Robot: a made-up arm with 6 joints. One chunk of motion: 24 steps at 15 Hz.
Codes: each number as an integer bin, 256 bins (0 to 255) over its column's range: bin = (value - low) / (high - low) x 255, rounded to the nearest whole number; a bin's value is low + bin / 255 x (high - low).
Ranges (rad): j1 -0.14..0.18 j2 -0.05..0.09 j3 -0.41..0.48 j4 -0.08..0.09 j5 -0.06..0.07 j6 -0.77..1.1
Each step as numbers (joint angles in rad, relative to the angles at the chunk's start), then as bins.
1 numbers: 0.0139 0.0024 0.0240 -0.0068 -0.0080 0.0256
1 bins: 123 95 124 110 102 108
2 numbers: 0.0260 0.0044 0.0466 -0.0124 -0.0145 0.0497
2 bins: 132 99 131 101 89 112
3 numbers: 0.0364 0.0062 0.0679 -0.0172 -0.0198 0.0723
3 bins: 141 102 137 94 79 115
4 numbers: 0.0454 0.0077 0.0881 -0.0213 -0.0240 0.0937
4 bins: 148 105 143 88 71 118
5 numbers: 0.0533 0.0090 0.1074 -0.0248 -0.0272 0.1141
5 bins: 154 107 148 83 64 121
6 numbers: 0.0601 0.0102 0.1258 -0.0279 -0.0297 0.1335
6 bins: 159 110 154 78 59 123
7 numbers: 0.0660 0.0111 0.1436 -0.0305 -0.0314 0.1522
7 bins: 164 111 159 74 56 126
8 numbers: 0.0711 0.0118 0.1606 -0.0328 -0.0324 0.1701
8 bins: 168 113 163 71 54 128
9 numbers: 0.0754 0.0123 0.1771 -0.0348 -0.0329 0.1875
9 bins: 172 113 168 68 53 131
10 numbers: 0.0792 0.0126 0.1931 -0.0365 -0.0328 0.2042
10 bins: 175 114 173 65 53 133
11 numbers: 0.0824 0.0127 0.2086 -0.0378 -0.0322 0.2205
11 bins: 177 114 177 63 55 135
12 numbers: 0.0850 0.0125 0.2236 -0.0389 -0.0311 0.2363
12 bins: 179 114 182 62 57 137
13 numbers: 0.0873 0.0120 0.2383 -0.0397 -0.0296 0.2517
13 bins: 181 113 186 60 60 139
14 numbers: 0.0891 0.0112 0.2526 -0.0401 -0.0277 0.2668
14 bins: 183 111 190 60 63 141
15 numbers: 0.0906 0.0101 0.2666 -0.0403 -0.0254 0.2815
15 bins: 184 109 194 60 68 143
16 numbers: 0.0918 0.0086 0.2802 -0.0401 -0.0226 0.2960
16 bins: 185 107 198 60 73 145
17 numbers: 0.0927 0.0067 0.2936 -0.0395 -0.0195 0.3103
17 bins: 185 103 202 61 79 147
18 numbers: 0.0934 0.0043 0.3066 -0.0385 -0.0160 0.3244
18 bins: 186 99 205 62 86 149
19 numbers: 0.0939 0.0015 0.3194 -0.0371 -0.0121 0.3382
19 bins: 186 94 209 64 94 151
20 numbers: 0.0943 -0.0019 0.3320 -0.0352 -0.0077 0.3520
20 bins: 187 88 213 67 103 153
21 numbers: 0.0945 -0.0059 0.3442 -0.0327 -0.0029 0.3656
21 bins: 187 80 216 71 112 155
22 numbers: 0.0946 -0.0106 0.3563 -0.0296 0.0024 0.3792
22 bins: 187 72 220 76 122 157
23 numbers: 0.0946 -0.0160 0.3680 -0.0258 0.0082 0.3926
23 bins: 187 62 223 81 134 159
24 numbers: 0.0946 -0.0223 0.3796 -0.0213 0.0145 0.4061
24 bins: 187 50 226 88 146 160
